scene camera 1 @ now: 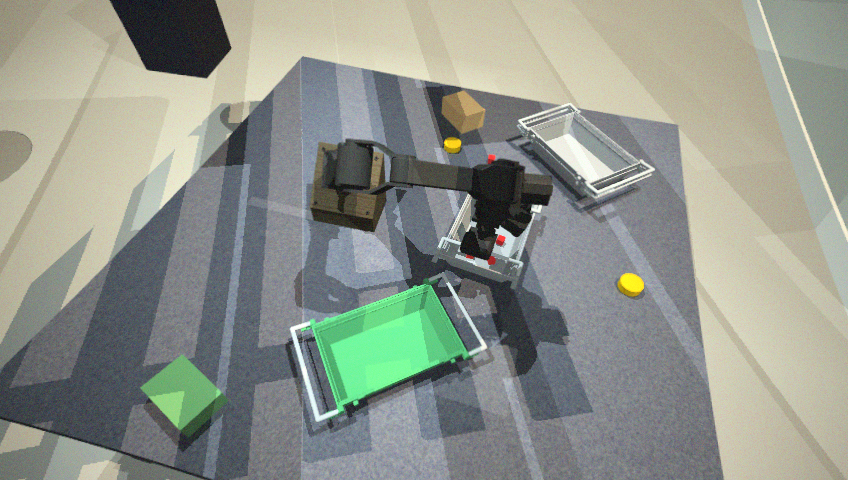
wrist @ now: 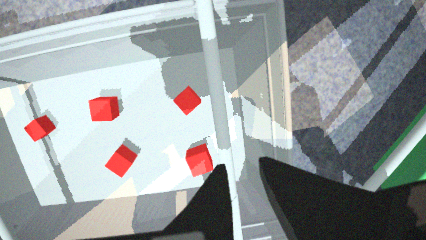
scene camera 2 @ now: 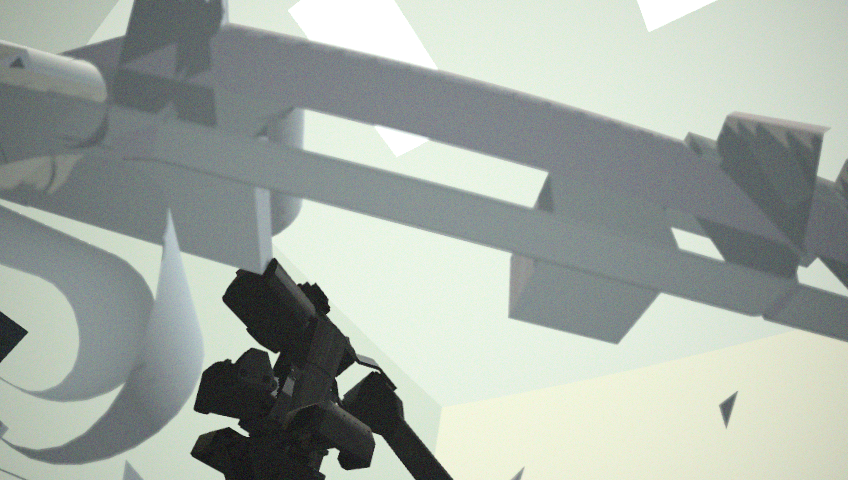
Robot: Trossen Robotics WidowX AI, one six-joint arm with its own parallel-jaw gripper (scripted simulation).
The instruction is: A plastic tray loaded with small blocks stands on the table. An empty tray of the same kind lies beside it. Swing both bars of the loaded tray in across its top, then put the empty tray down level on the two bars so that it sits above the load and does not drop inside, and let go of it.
A tan box shows in scene camera 1 [465, 114]; in the wrist view it is out of frame, in scene camera 2 it is out of frame.
